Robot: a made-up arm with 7 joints.
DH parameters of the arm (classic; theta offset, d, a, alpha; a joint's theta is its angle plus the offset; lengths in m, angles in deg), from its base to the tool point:
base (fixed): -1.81 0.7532 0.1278 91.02
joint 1: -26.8 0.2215 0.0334 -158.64
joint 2: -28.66 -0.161 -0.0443 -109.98
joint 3: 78.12 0.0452 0.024 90
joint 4: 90 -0.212 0.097 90
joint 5: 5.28 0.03 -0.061 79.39
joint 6: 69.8 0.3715 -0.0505 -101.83
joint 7: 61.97 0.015 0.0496 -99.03
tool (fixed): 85.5 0.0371 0 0
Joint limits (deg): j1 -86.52..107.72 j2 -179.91..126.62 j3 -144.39..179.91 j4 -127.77..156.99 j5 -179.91..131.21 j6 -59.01..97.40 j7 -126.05..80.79
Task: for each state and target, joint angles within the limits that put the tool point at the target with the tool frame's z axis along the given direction. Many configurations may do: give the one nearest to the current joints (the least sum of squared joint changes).
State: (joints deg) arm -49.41 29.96 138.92 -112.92 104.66 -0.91 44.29
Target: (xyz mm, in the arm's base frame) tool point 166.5 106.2 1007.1 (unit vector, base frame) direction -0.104 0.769 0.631
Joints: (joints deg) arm -52.59 26.90 140.41 -108.40 102.74 -26.03 75.40
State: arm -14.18 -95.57 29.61 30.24 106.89 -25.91 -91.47
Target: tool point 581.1 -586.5 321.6 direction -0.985 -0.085 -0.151
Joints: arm -4.63 -101.35 40.64 -6.08 88.44 9.93 -114.68
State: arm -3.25 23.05 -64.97 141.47 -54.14 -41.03 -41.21
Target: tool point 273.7 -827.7 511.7 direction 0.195 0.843 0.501
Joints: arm 22.65 31.84 -100.14 132.51 -18.87 -37.95 -37.00
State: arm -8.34 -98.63 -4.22 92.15 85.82 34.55 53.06
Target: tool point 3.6 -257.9 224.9 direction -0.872 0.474 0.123
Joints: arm -6.03 -93.82 -68.13 107.97 106.49 1.79 30.64
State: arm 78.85 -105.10 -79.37 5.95 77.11 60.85 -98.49
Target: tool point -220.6 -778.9 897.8 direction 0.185 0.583 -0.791
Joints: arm 107.72 -93.51 -117.27 -22.99 71.49 64.74 -93.83
